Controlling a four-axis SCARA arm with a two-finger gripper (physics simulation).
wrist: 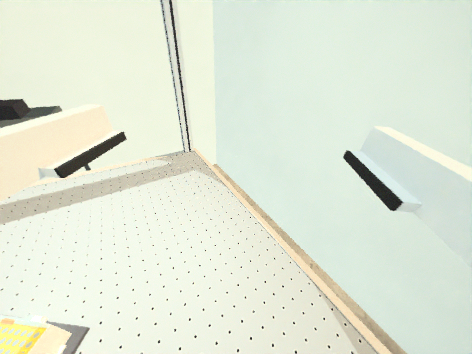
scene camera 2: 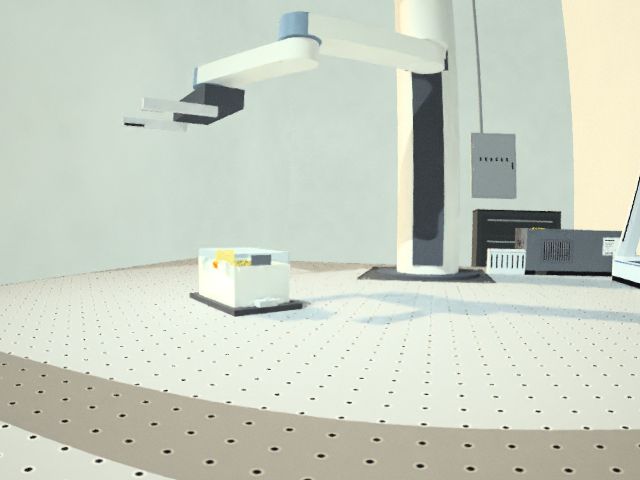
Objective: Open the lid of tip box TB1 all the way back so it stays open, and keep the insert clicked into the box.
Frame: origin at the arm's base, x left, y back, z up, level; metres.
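Where they show: gripper, fingertip midpoint: (wrist: 232, 132) (scene camera 2: 131, 113); arm's base, origin of the base link: (scene camera 2: 427, 279).
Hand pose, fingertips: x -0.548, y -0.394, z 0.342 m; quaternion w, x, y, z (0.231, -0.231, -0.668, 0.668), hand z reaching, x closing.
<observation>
Things, the pixels of their top centre, and the offset from my fingertips. "spot": a spot on its surface instead.
- Tip box TB1, middle of its top: (scene camera 2: 241, 250) dz -0.252, dx +0.293, dy -0.102 m
- yellow insert, middle of its top: (scene camera 2: 241, 252) dz -0.255, dx +0.293, dy -0.102 m
- white slotted rack, surface spot: (scene camera 2: 506, 250) spot: dz -0.271, dx +0.748, dy +0.439 m
- grey instrument, surface spot: (scene camera 2: 584, 253) spot: dz -0.273, dx +0.953, dy +0.429 m
Tip box TB1 (scene camera 2: 258, 285) has a pale body and stands on a dark base plate (scene camera 2: 237, 311) (wrist: 79, 337) left of centre in the scene view. Its clear lid (scene camera 2: 279, 255) lies down over the top, closed. The yellow insert (scene camera 2: 224, 255) (wrist: 17, 339) shows through the lid; how it is seated cannot be made out. In the wrist view a corner of the box shows at the lower left, cut off by the edge. My gripper (scene camera 2: 133, 113) (wrist: 232, 132) is open and empty, high above the box level and off to its left in the scene view, with its fingers level.
The arm's column (scene camera 2: 428, 170) stands behind and right of the box. Further right are a white slotted rack (scene camera 2: 506, 250), a grey instrument (scene camera 2: 584, 253) and a dark drawer cabinet (scene camera 2: 483, 222). A raised edge (wrist: 280, 238) runs along the table beside the wall.
</observation>
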